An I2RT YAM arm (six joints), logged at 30 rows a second.
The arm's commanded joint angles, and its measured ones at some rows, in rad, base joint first. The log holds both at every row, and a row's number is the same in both.
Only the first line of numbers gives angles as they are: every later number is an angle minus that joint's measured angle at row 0.
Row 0, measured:
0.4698 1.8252 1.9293 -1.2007 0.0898 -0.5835
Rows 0 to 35, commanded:
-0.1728 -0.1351 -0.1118 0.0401 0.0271 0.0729
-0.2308 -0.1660 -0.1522 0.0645 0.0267 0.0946
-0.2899 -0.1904 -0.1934 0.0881 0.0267 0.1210
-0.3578 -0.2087 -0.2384 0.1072 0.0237 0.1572
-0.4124 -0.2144 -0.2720 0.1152 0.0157 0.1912
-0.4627 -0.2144 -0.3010 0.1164 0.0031 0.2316
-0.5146 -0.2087 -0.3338 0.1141 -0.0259 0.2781
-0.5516 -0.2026 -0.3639 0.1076 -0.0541 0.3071
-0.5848 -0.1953 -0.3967 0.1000 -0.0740 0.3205
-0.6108 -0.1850 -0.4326 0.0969 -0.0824 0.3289
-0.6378 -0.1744 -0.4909 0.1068 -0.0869 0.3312
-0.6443 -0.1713 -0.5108 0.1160 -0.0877 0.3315
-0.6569 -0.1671 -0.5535 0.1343 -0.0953 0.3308
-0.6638 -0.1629 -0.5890 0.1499 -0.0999 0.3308
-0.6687 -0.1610 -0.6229 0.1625 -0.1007 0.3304
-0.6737 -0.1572 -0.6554 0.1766 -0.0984 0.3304
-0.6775 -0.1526 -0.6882 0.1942 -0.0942 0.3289
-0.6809 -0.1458 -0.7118 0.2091 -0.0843 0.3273
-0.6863 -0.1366 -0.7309 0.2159 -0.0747 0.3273
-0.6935 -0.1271 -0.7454 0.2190 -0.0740 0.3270
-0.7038 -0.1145 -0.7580 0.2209 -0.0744 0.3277
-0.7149 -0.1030 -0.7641 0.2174 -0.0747 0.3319
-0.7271 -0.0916 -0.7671 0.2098 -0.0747 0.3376
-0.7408 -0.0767 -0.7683 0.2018 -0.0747 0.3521
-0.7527 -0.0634 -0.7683 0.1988 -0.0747 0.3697
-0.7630 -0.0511 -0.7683 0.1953 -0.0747 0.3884
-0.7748 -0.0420 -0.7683 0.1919 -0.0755 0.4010
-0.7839 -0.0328 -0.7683 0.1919 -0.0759 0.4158
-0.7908 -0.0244 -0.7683 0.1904 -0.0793 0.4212
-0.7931 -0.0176 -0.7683 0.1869 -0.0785 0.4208
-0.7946 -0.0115 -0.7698 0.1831 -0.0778 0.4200
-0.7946 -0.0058 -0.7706 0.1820 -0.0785 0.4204
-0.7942 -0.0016 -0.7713 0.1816 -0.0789 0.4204
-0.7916 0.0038 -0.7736 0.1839 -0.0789 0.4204
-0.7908 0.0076 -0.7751 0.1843 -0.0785 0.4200
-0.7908 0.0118 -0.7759 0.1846 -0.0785 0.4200
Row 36, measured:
-0.7927 -0.0054 -0.7622 0.1843 -0.0698 0.4036
